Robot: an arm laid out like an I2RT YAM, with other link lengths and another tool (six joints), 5 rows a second.
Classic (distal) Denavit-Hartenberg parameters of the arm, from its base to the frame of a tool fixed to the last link. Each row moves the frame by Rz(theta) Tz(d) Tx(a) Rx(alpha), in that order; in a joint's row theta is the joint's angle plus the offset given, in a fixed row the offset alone. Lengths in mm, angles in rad.
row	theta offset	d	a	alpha
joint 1	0	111.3	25	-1.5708
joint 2	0	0	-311.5	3.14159
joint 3	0.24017	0	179.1	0
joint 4	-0.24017	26.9	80.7	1.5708
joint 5	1.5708	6.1	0	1.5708
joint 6	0.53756	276.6	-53.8	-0.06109
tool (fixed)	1.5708	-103.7	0	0
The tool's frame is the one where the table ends.
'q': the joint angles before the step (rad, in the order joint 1, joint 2, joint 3, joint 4, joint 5, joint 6). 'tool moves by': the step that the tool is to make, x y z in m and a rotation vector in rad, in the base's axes. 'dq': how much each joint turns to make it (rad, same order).
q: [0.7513, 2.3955, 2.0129, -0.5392, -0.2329, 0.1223]
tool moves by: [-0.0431, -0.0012, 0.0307, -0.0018, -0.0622, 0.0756]
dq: [0.0530, -0.1461, -0.1682, 0.0548, 0.0214, -0.0467]
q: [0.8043, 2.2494, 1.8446, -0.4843, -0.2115, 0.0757]
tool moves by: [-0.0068, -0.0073, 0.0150, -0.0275, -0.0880, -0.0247]
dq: [0.0270, -0.0756, -0.0788, 0.0410, 0.0968, -0.0142]
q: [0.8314, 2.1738, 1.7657, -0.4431, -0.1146, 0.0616]
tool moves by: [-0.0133, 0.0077, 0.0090, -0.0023, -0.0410, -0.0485]
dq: [0.0599, -0.0424, -0.0512, 0.0376, 0.0968, 0.0587]
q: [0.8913, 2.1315, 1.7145, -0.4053, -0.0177, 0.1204]
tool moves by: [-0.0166, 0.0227, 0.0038, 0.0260, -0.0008, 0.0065]
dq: [0.0584, 0.0118, 0.0173, 0.0159, 0.0248, 0.0480]
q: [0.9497, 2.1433, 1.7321, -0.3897, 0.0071, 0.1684]
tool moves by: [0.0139, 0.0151, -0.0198, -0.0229, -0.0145, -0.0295]
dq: [0.0098, 0.0833, 0.0720, 0.0006, 0.0453, 0.0110]
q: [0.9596, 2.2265, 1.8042, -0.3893, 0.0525, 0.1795]
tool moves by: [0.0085, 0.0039, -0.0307, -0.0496, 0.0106, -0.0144]
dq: [-0.0012, 0.0706, 0.0307, -0.0066, 0.0235, -0.0036]
